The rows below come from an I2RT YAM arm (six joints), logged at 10 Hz.
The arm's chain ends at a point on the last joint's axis. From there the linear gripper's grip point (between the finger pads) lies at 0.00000 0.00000 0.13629 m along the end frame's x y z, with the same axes.
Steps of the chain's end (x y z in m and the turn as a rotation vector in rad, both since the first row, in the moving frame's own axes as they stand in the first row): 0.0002, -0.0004, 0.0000, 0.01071, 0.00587, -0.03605; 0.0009, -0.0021, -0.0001, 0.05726, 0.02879, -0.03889; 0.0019, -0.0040, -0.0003, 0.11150, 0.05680, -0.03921; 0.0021, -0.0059, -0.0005, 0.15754, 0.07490, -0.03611; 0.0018, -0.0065, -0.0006, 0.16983, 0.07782, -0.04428
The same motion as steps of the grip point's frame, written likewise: 0.0010, -0.0019, 0.0000, 0.01071, 0.00587, -0.03605; 0.0047, -0.0100, -0.0004, 0.05726, 0.02879, -0.03889; 0.0093, -0.0193, -0.0014, 0.11150, 0.05680, -0.03921; 0.0119, -0.0274, -0.0026, 0.15754, 0.07490, -0.03611; 0.0118, -0.0297, -0.0030, 0.16983, 0.07782, -0.04428
